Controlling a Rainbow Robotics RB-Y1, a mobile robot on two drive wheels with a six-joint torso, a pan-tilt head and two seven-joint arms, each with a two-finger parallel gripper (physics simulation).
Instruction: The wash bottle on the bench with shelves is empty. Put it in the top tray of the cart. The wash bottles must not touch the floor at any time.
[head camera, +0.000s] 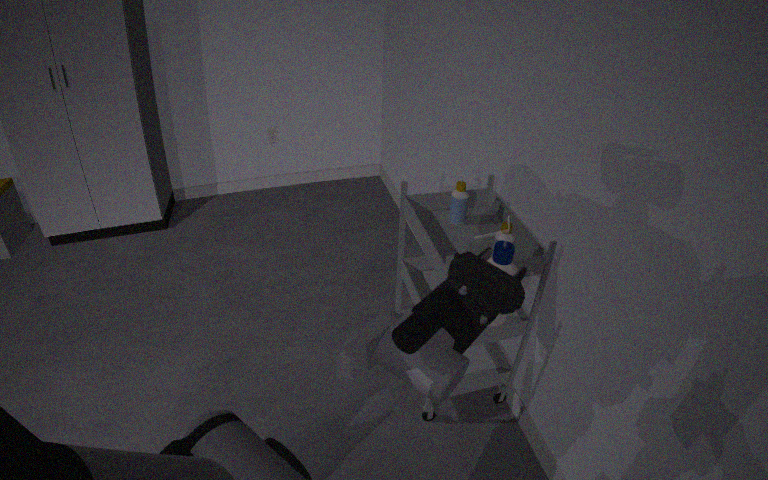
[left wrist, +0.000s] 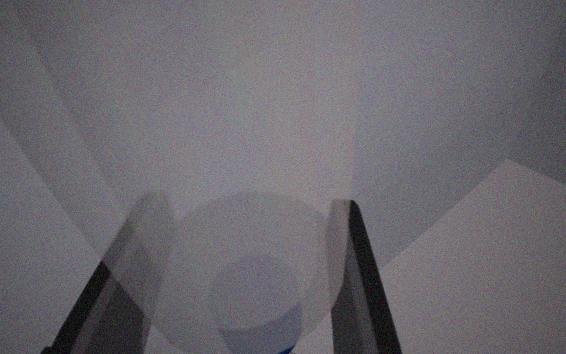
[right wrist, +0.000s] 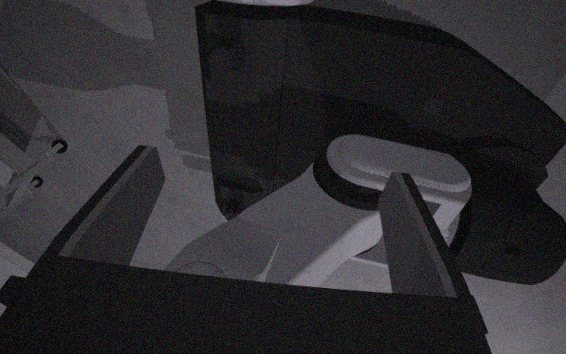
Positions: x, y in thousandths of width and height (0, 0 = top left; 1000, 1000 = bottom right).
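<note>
There's a wash bottle (head camera: 656, 526), (left wrist: 368, 453), but in the right wrist view the bottle is out of frame. You'd find my left gripper (head camera: 660, 545), (left wrist: 443, 603) as well, and my right gripper (right wrist: 481, 493).
</note>
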